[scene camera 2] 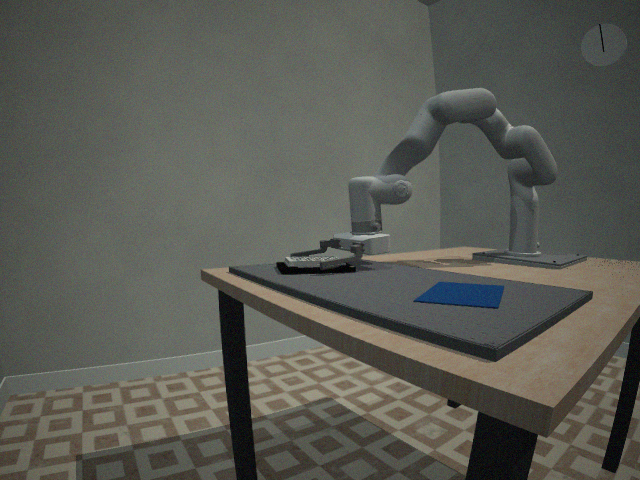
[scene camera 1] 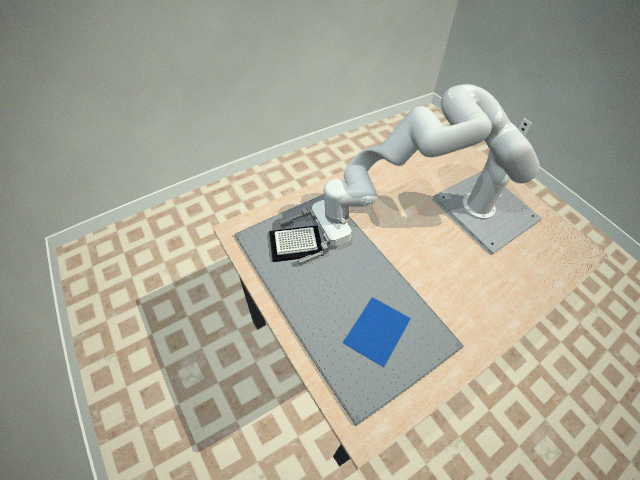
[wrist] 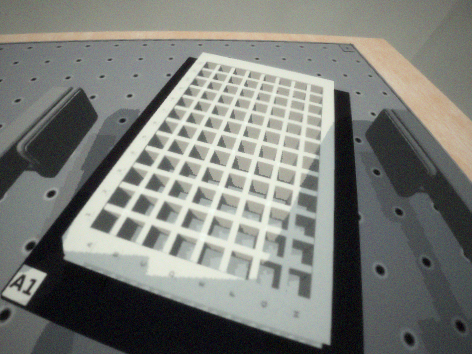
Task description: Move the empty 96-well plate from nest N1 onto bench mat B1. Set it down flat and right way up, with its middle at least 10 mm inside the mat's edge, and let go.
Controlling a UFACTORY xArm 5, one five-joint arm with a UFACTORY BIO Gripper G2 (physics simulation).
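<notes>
The white 96-well plate is at the black nest N1, right way up. It seems tilted, its arm-side end higher, most visibly in the scene camera 2 view; what lies under that end is hidden. My gripper is open and low over the plate. Its two fingers stand on either side of the plate's long sides, apart from it in the wrist view. The blue bench mat B1 lies flat, with nothing on it.
The nest and mat are on a grey perforated board on a wooden table. The nest is near the board's far left end, the mat near the other end. The arm's base plate stands at the right.
</notes>
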